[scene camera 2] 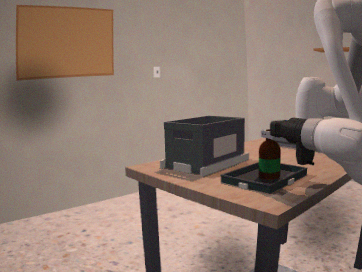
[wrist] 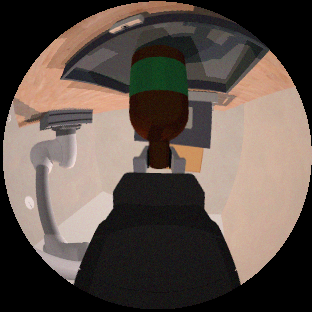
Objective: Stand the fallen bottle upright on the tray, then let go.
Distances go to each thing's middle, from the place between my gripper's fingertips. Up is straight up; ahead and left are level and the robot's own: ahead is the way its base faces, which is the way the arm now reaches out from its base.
Now: hand 2 cm to the right of the brown bottle [scene camera 2: 269, 151] and 7 cm above it.
